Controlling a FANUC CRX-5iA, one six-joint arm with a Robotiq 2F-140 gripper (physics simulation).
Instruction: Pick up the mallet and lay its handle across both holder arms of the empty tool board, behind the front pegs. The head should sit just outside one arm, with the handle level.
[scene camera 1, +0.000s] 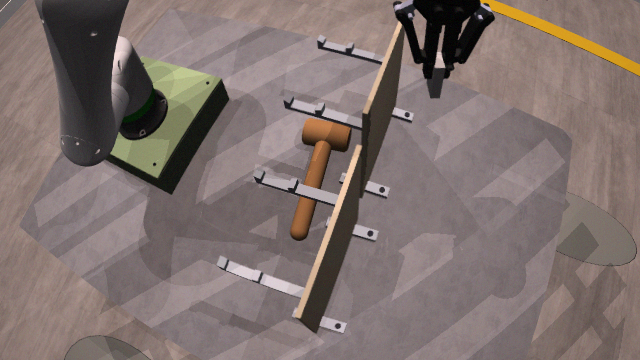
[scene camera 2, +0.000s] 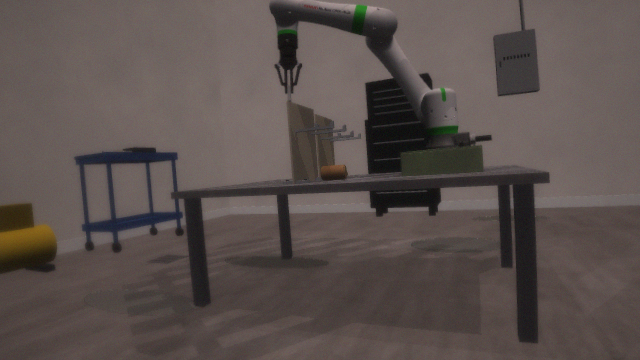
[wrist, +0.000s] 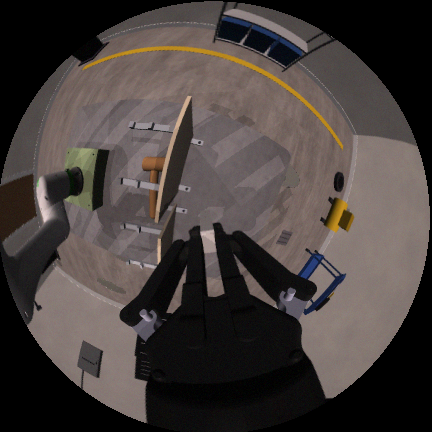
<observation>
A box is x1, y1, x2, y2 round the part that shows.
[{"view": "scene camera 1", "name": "my gripper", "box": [393, 0, 494, 97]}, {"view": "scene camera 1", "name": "wooden mallet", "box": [290, 118, 351, 240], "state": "on the table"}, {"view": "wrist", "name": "my gripper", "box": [119, 209, 326, 431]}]
</observation>
